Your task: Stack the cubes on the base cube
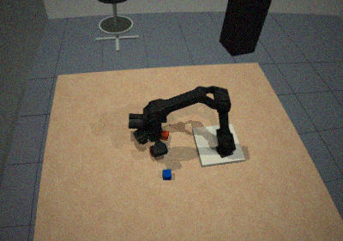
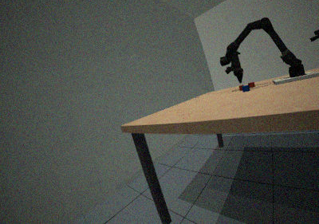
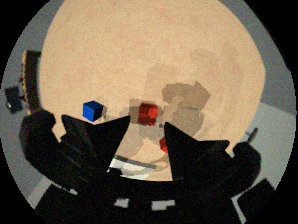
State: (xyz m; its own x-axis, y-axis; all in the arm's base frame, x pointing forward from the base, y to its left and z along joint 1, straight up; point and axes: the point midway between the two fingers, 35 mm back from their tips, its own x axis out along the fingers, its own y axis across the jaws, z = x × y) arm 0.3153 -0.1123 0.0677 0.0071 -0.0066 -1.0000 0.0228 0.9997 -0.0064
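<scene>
The blue base cube lies 1 cm behind my gripper tip, 14 cm to the left of it and 4 cm below it.
</scene>
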